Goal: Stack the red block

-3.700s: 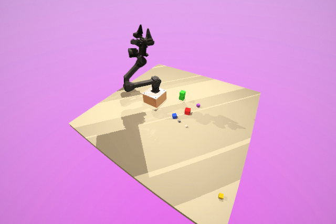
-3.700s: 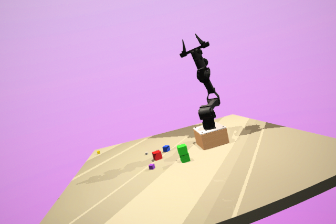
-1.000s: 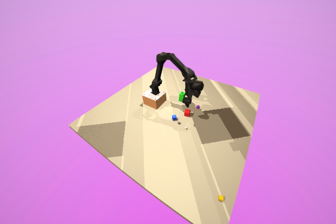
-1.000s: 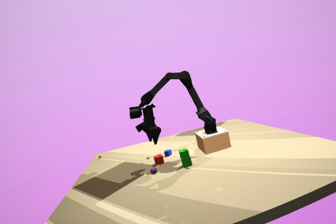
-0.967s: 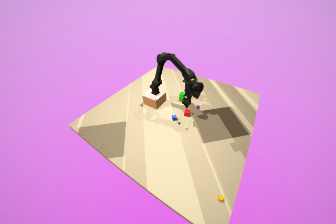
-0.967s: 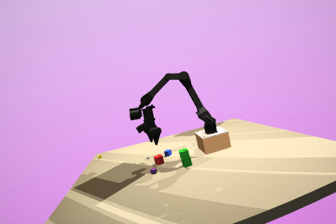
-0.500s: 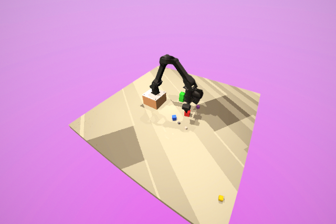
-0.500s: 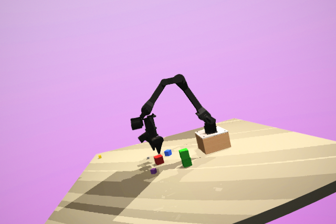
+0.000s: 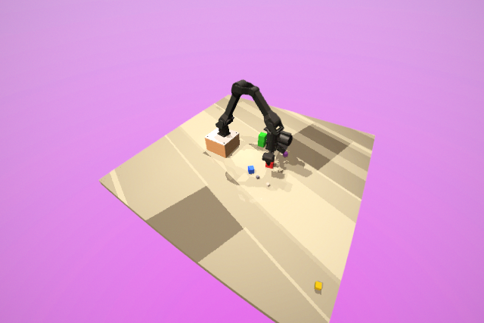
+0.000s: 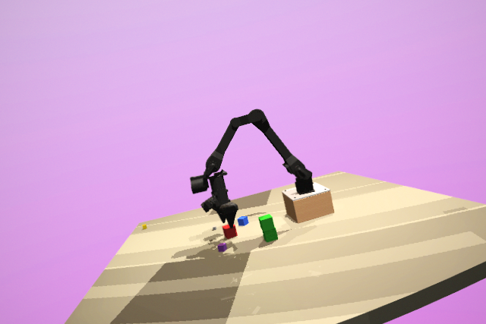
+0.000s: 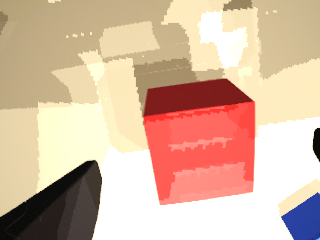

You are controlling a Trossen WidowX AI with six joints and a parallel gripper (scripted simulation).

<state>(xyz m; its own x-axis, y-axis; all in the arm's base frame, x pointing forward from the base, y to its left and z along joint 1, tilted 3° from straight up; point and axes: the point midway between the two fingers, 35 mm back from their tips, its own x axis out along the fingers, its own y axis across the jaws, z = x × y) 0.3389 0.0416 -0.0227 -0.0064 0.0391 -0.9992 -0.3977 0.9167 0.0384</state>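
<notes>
Right now my gripper tip is 20 mm above the red block. Also, from my gripper tip: yellow block 510 mm ahead, 390 mm to the right, 30 mm below; then purple block 20 mm ahead, 130 mm to the left, 30 mm below; then blue block 50 mm behind, 110 mm to the right, 30 mm below.
</notes>
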